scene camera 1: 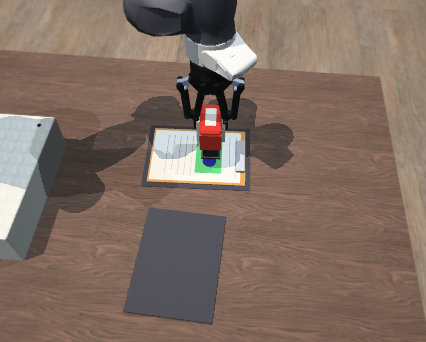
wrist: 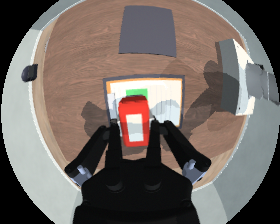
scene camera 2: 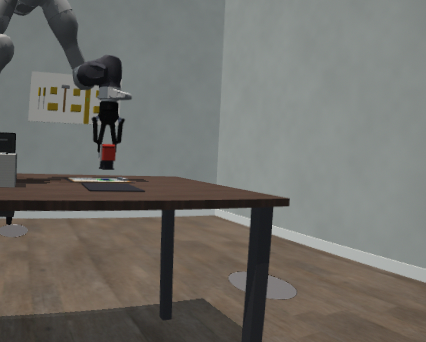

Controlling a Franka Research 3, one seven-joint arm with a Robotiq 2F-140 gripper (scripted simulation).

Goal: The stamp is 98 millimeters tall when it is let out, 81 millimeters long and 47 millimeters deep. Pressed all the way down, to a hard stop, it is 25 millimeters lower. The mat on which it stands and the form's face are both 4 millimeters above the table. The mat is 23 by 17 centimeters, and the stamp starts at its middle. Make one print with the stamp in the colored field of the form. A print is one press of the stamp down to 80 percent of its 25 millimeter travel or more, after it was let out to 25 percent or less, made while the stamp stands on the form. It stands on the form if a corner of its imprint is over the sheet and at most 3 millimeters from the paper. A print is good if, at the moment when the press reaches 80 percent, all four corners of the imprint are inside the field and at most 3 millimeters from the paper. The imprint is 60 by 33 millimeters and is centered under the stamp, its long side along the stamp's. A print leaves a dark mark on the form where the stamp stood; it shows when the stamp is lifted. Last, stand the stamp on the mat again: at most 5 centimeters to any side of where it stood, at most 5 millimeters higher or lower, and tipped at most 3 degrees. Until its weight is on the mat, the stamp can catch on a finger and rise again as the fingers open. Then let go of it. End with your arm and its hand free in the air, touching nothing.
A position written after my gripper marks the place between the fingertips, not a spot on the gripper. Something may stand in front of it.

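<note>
Here's my gripper [scene camera 1: 211,137], which you'd also find in the wrist view [wrist: 135,114] and in scene camera 2 [scene camera 2: 106,161]. There's a red stamp [wrist: 133,110], and a dark grey mat [scene camera 1: 175,276] that's visible in the wrist view [wrist: 151,34] too. And there's a form [scene camera 1: 173,159], which the wrist view [wrist: 165,93] shows as well.
</note>
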